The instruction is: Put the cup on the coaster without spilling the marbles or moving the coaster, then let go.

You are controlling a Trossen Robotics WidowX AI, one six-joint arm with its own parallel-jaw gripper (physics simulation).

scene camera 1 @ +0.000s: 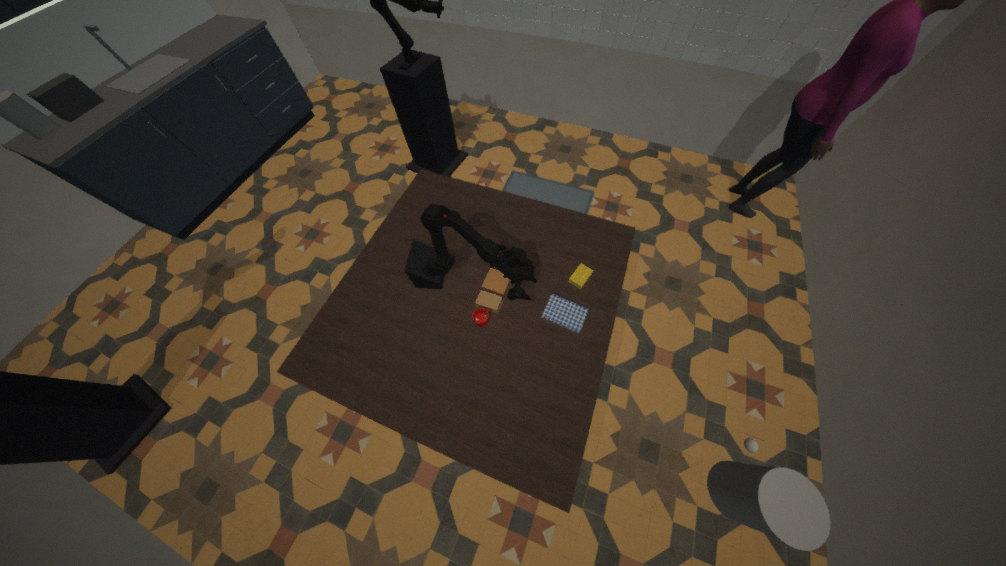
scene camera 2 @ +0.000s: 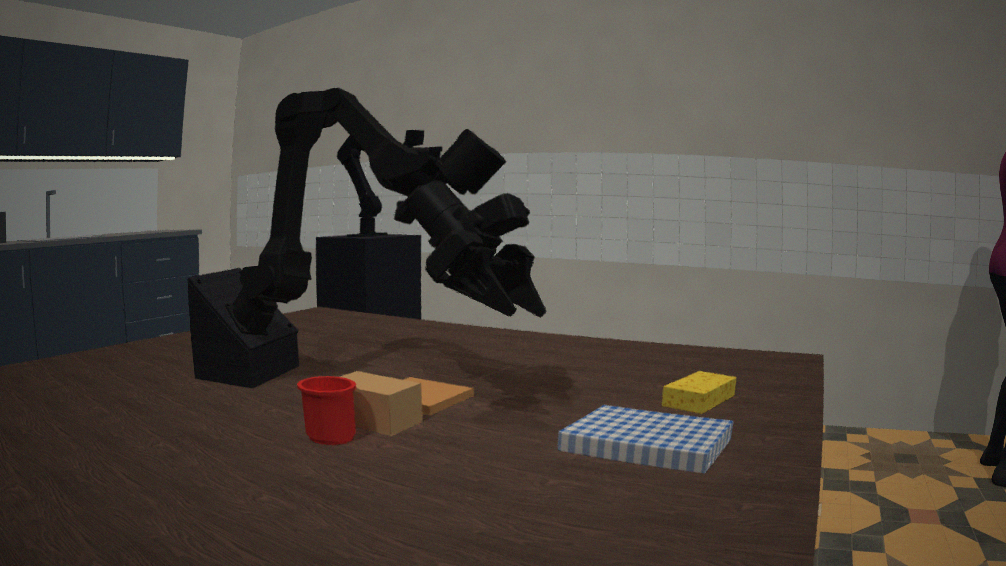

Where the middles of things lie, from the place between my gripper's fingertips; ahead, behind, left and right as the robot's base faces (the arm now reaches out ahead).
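Relative to the blue-and-white checked cloth (scene camera 2: 679,442), my gripper is 15 cm short of it, 3 cm to the right of it and 13 cm above it. Positions measured from my hand: tan block (scene camera 2: 385,405), 9 cm to the right, 17 cm behind, 12 cm below; orange-brown coaster (scene camera 2: 436,396), 3 cm to the left, 20 cm behind, 14 cm below; red cup (scene camera 2: 328,405), 18 cm to the right, 16 cm behind, 11 cm below.
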